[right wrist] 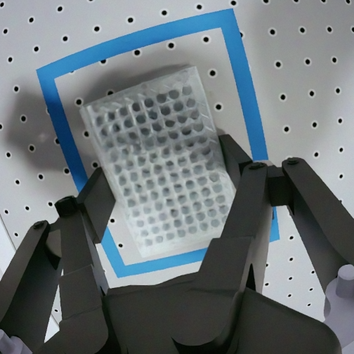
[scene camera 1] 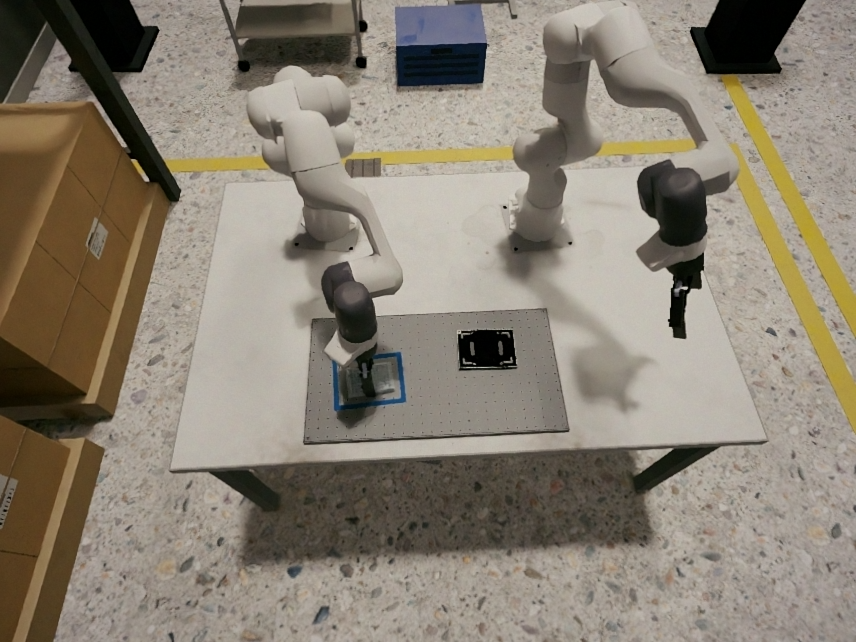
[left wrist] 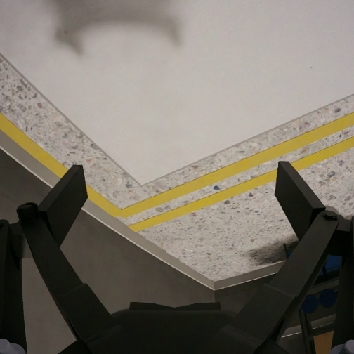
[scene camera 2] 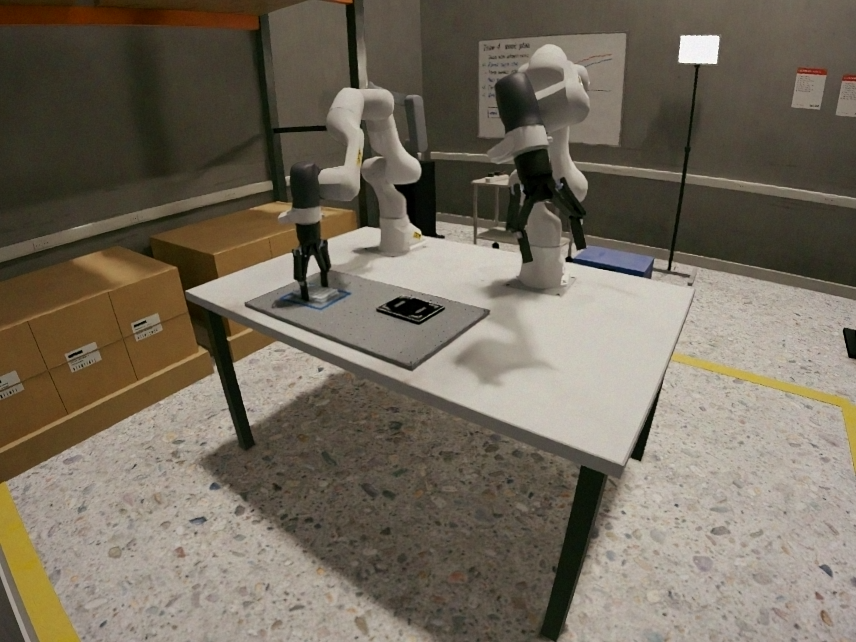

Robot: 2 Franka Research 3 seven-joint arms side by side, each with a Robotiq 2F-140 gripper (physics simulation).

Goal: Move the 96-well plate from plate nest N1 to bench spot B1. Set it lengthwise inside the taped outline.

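Note:
The clear 96-well plate [scene camera 1: 384, 378] [scene camera 2: 323, 295] [right wrist: 165, 150] is between the fingers of my right gripper [scene camera 1: 367, 388] [scene camera 2: 314, 288] [right wrist: 165, 167], which is shut on its long sides. It lies over the area framed by the blue taped outline [scene camera 1: 402, 386] [scene camera 2: 335, 301] [right wrist: 244, 90], long sides roughly along the outline's long sides, turned slightly. In the right wrist view its lower end is close to the near tape. Whether it touches the board is unclear. The black plate nest [scene camera 1: 487, 348] [scene camera 2: 410, 308] holds no plate. My left gripper [scene camera 1: 678, 328] [scene camera 2: 553, 250] [left wrist: 179, 179] is open and empty, high above the table.
The grey perforated board [scene camera 1: 442, 414] [scene camera 2: 414, 355] bears the outline and nest. It lies on the white table [scene camera 1: 262, 290] [scene camera 2: 594, 386]. Cardboard boxes [scene camera 1: 41, 241] [scene camera 2: 69, 290] stand beyond the table at the picture's left. A blue box [scene camera 1: 440, 41] [scene camera 2: 615, 261] stands behind the table.

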